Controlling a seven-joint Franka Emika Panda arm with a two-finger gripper.
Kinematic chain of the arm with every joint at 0, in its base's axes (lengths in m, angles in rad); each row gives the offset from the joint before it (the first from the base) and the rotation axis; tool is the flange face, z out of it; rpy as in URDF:
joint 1: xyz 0 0 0.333 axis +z
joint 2: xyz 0 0 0 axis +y
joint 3: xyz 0 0 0.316 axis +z
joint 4: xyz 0.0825 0 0 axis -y
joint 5: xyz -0.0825 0 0.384 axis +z
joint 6: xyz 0 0 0 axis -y
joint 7: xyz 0.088 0 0 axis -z
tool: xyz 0 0 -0.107 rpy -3.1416 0 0
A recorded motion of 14 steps. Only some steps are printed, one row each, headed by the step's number.
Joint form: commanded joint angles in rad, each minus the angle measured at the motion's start. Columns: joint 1, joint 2, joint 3, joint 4, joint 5, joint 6, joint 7.
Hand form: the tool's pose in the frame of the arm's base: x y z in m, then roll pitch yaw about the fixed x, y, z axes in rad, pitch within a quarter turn. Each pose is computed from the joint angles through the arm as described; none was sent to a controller.
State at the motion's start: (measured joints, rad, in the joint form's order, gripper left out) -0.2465 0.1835 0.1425 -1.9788 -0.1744 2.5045 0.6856
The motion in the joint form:
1: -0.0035 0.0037 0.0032 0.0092 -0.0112 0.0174 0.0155
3: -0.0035 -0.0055 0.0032 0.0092 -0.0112 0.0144 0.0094
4: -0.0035 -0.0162 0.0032 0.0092 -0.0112 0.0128 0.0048
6: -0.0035 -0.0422 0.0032 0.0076 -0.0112 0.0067 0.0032
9: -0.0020 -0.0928 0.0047 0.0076 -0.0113 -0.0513 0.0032
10: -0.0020 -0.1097 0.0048 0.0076 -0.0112 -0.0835 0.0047
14: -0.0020 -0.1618 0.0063 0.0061 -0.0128 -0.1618 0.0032
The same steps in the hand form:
1: 0.6220 -0.0672 0.4171 -3.0032 -0.3580 -0.7068
3: 0.6210 -0.0671 0.4224 -3.0032 -0.3649 -0.7016
4: 0.6199 -0.0668 0.4288 -3.0011 -0.3739 -0.6983
6: 0.6166 -0.0662 0.4433 -2.9947 -0.3916 -0.7000
9: 0.6070 -0.0639 0.4671 -3.0102 -0.3928 -0.6994
10: 0.6026 -0.0638 0.4734 -3.0233 -0.3831 -0.7007
14: 0.5893 -0.0624 0.4943 -3.0538 -0.3696 -0.6984

